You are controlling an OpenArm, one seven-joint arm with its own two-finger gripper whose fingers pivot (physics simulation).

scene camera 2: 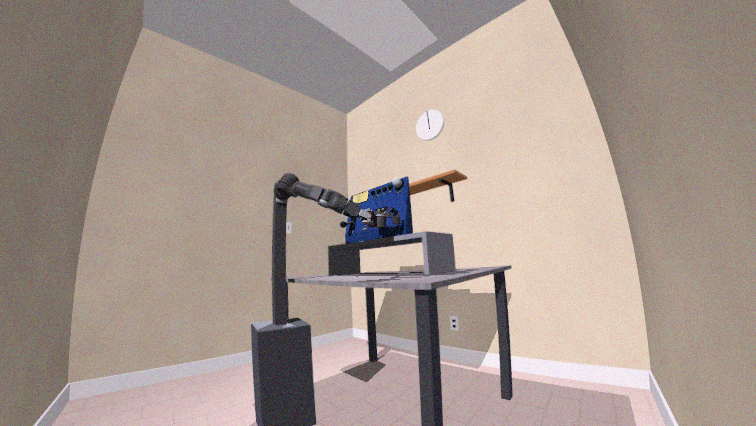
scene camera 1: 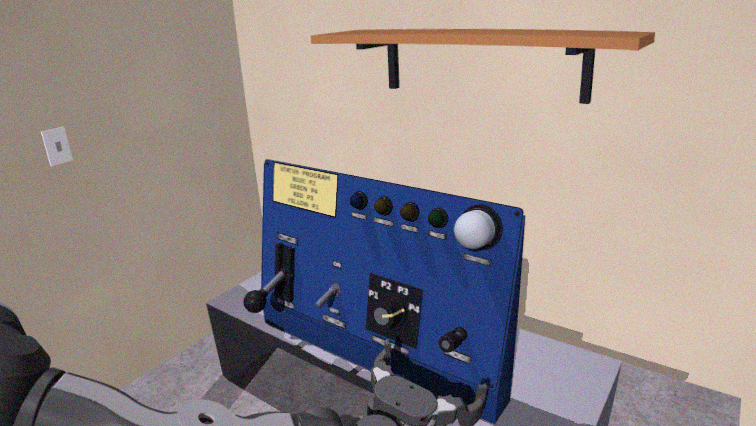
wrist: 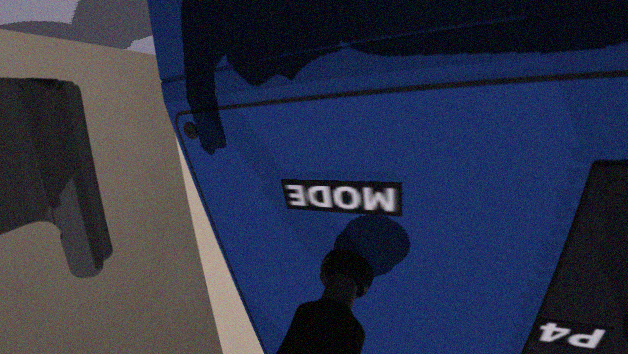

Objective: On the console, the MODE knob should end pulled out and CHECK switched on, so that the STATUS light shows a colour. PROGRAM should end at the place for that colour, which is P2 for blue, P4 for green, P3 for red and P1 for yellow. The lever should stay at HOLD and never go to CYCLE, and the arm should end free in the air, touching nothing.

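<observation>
The blue console [scene camera 1: 312, 238] [scene camera 2: 365, 227] stands upright. The MODE knob [scene camera 1: 452, 339] [wrist: 325, 325] is black, with a neck showing behind its cap; I cannot tell its travel. The CHECK switch [scene camera 1: 328, 295] tilts down towards OFF. The PROGRAM knob [scene camera 1: 381, 316] has its yellow pointer towards P4. The lever's ball [scene camera 1: 254, 300] is low, at the HOLD end. The STATUS light [scene camera 1: 475, 229] is plain white, without colour. My gripper [scene camera 1: 435, 367] is open and empty, low before the MODE knob; one finger shows at left in the wrist view, the other is outside it.
Four small dark lamps, one of them a blue lamp [scene camera 1: 358, 200], and the yellow colour chart [scene camera 1: 304, 189] are at the console's top. The console stands on a grey riser [scene camera 1: 571, 365] [scene camera 2: 439, 254] on the table [scene camera 2: 470, 275]. A wooden shelf [scene camera 1: 481, 38] [scene camera 2: 439, 180] hangs above and behind.
</observation>
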